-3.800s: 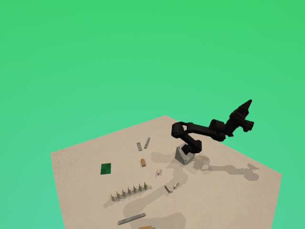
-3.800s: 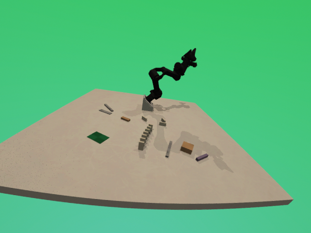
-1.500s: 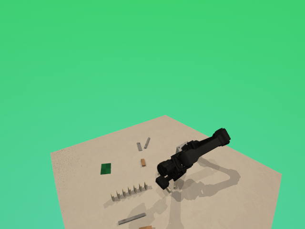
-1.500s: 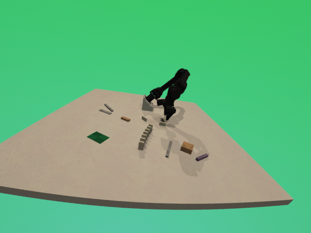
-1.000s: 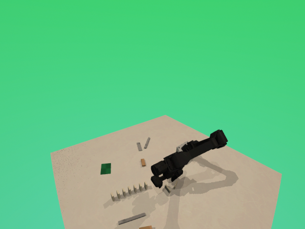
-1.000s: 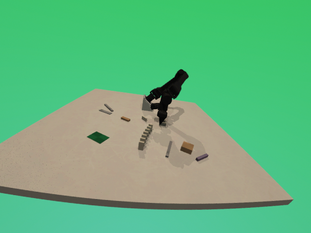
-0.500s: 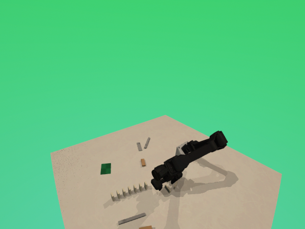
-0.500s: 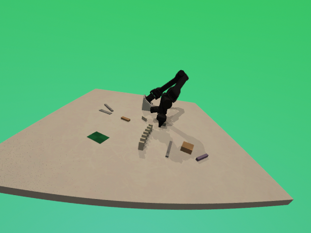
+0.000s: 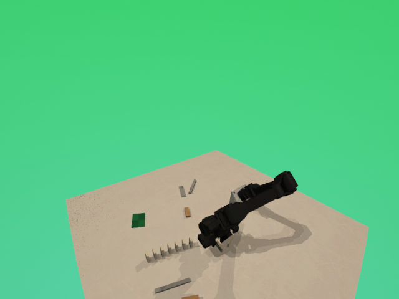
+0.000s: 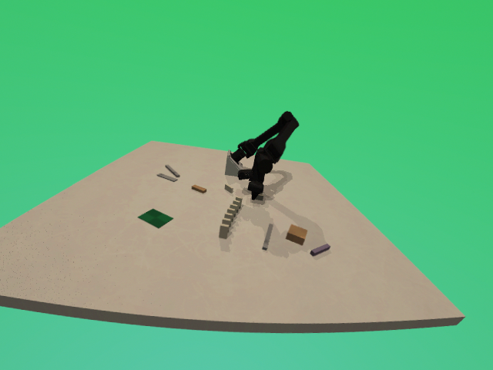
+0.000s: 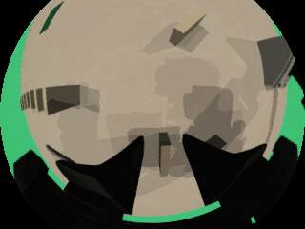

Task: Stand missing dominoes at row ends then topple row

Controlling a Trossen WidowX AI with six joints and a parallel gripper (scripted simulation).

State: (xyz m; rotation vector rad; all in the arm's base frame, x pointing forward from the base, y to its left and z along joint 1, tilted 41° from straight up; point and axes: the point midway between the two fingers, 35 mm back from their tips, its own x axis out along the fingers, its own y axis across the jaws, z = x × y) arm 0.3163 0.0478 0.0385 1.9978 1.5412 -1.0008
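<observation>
The brown box is 270 mm ahead of my gripper tip, 100 mm to the left of it and 10 mm above it. From my gripper tip the other things lie so: long grey bar 260 mm ahead; then purple bar 340 mm ahead, 160 mm to the left; then green patch 380 mm to the right, 180 mm ahead, 10 mm below.
</observation>
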